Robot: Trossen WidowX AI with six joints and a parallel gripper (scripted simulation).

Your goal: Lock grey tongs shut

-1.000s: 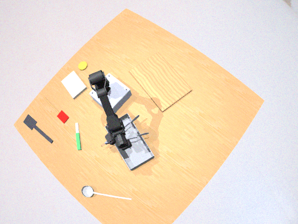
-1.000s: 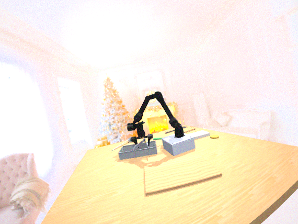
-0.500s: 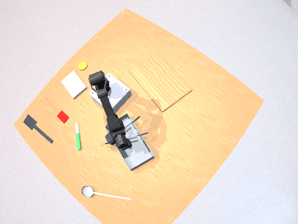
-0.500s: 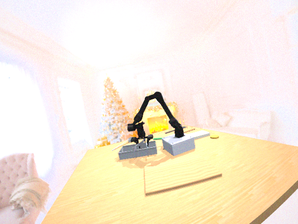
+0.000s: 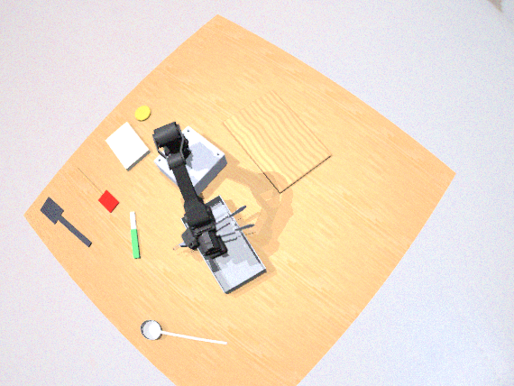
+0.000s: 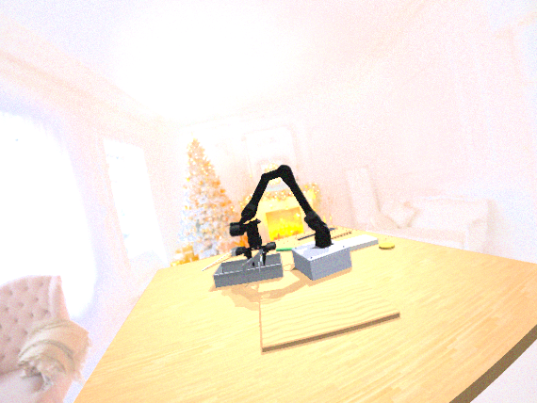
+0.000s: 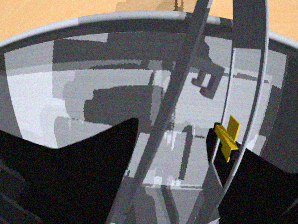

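My gripper tip is now 40 mm below the yellow slider, 20 mm past it and 10 mm to the left of it. Round my gripper tip: wooden board: 430 mm to the left, 60 mm behind, 20 mm below; white block: 520 mm behind, 60 mm to the left, 20 mm below; roasting tin: 50 mm ahead.
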